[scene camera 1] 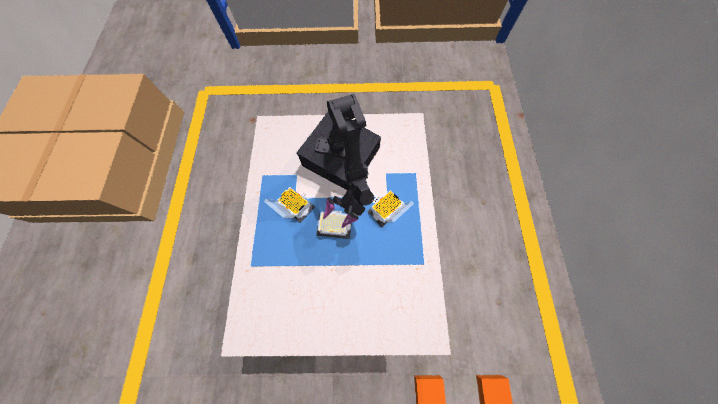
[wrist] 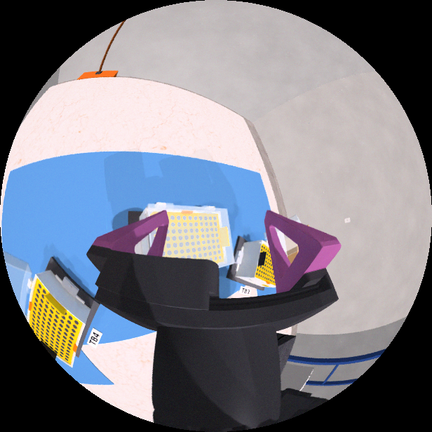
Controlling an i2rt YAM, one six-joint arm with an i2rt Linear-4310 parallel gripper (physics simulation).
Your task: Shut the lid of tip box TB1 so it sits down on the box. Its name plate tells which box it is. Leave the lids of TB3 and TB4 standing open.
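The middle tip box has its clear lid lying over the yellow tip rack; whether it is fully seated is hard to tell. Its name plate is hidden, while the side boxes read TB3 and TB4. My gripper is open and empty, with its purple fingers just above the middle box. TB3 is at the left in the scene view, its lid standing open. TB4 is at the right there, its lid standing open.
The boxes stand on a blue mat on a pale table. The arm's black base stands behind them. Large cartons are on the floor at the left, outside the yellow line.
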